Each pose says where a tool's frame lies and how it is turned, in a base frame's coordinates. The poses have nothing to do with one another.
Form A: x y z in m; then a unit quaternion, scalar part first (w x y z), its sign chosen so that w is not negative.
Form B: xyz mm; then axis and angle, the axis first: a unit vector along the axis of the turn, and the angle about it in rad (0 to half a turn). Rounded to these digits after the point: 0 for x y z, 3 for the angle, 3 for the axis.
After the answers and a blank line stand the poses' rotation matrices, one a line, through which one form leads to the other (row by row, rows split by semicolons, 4 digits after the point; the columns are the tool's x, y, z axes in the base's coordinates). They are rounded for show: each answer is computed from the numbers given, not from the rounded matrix.
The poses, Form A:
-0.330 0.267 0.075 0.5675 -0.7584 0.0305 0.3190
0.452 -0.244 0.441 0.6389 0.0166 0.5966 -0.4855
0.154 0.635 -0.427 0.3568 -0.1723 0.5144 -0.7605
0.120 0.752 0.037 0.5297 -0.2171 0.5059 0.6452
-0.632 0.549 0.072 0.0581 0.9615 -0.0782 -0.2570
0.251 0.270 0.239 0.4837 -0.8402 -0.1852 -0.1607
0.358 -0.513 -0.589 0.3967 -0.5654 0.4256 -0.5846
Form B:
-330 267 75 -0.921 0.037 0.387 1.935
452 -244 441 0.022 0.775 -0.631 1.756
154 635 -427 -0.184 0.551 -0.814 2.412
120 752 37 -0.256 0.596 0.761 2.025
-632 549 72 0.963 -0.078 -0.257 3.025
251 270 239 -0.960 -0.212 -0.184 2.132
358 -513 -589 -0.616 0.464 -0.637 2.326

0.7946 -0.4084 -0.4493; 0.3158 -0.3540 0.8803; -0.5185 -0.8414 -0.1523
-0.1832 0.6401 0.7461; -0.6005 0.5281 -0.6004; -0.7784 -0.5580 0.2877
-0.6860 0.3654 0.6292; -0.7200 -0.2161 -0.6595; -0.1050 -0.9054 0.4114
-0.3445 -0.9032 0.2558; 0.4639 0.0731 0.8829; -0.8162 0.4228 0.3938
0.8557 -0.1205 -0.5033; -0.1802 -0.9810 -0.0715; -0.4851 0.1519 -0.8612
0.8798 0.4667 0.0909; 0.1557 -0.4635 0.8723; 0.4492 -0.7533 -0.4804
-0.0458 -0.0174 0.9988; -0.9451 -0.3229 -0.0490; 0.3234 -0.9463 -0.0017

